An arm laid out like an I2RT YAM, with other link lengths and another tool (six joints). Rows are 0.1 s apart.
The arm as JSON. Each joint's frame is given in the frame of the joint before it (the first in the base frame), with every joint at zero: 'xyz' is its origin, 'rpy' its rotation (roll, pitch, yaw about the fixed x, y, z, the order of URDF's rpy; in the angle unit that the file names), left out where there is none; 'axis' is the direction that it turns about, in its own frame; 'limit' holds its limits. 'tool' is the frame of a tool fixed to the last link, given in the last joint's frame.
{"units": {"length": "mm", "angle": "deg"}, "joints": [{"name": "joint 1", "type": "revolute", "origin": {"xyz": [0.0, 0.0, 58.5]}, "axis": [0.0, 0.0, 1.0], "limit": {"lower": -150.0, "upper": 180.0}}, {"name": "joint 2", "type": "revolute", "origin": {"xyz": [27.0, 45.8, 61.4], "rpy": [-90.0, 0.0, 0.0]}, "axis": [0.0, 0.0, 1.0], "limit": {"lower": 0.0, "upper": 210.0}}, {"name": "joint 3", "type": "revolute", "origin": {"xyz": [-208.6, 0.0, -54.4], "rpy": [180.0, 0.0, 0.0]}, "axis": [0.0, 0.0, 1.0], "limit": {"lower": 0.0, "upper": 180.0}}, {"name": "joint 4", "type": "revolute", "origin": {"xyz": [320.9, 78.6, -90.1]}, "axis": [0.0, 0.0, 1.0], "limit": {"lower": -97.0, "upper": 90.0}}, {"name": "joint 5", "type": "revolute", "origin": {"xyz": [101.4, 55.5, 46.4], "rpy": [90.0, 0.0, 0.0]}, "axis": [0.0, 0.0, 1.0], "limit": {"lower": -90.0, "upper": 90.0}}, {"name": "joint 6", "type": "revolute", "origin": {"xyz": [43.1, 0.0, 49.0], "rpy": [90.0, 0.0, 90.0]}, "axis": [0.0, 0.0, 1.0], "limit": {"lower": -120.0, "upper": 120.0}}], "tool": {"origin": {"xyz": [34.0, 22.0, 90.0], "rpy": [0.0, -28.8, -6.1]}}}
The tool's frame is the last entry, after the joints.
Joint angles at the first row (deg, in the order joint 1, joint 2, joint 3, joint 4, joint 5, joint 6):
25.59, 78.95, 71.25, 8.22, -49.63, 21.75
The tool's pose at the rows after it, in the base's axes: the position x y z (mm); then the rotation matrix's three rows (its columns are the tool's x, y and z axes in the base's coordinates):
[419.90 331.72 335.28], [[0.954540 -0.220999 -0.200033], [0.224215 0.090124 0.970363], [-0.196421 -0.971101 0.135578]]
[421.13 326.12 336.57], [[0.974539 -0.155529 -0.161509], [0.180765 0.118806 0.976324], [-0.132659 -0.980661 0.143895]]
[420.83 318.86 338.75], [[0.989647 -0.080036 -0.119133], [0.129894 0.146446 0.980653], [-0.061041 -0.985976 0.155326]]
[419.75 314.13 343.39], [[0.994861 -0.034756 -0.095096], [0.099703 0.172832 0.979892], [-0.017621 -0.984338 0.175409]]
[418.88 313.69 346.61], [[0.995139 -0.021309 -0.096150], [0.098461 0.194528 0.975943], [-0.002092 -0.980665 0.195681]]
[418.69 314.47 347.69], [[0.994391 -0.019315 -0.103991], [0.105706 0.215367 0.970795], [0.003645 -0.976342 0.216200]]
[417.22 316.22 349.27], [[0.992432 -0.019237 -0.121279], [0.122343 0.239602 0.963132], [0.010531 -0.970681 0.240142]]
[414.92 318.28 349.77], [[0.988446 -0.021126 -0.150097], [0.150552 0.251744 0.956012], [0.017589 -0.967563 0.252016]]
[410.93 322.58 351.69], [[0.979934 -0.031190 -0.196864], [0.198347 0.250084 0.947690], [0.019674 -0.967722 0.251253]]
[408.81 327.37 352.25], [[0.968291 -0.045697 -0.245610], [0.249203 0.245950 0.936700], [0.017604 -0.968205 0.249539]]
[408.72 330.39 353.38], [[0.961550 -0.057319 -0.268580], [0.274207 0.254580 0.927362], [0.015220 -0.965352 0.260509]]
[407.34 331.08 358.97], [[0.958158 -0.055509 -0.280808], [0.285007 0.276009 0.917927], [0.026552 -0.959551 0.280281]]
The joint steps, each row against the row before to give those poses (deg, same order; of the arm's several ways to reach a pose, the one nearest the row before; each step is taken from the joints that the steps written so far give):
-0.01, -0.87, -1.70, 2.38, 1.76, -0.38
0.00, -1.94, -3.48, 4.53, 2.74, -0.97
0.00, -2.32, -3.85, 4.74, 3.00, -1.32
-0.01, -1.38, -2.19, 3.52, 1.81, -0.03
0.01, -0.11, -0.71, 2.49, 0.26, 1.01
-0.03, 0.41, -0.43, 2.48, -0.19, 1.44
0.03, 0.53, -0.44, 3.01, -0.59, 1.86
-0.09, 0.55, -0.23, 2.30, -1.48, 1.38
0.00, 0.73, 0.66, 0.95, -2.67, 1.13
-0.09, 1.43, 1.12, 1.17, -2.93, 1.38
-0.01, 1.28, 0.76, 1.79, -1.17, 1.73
0.01, 0.56, 0.28, 2.55, -0.22, 1.89

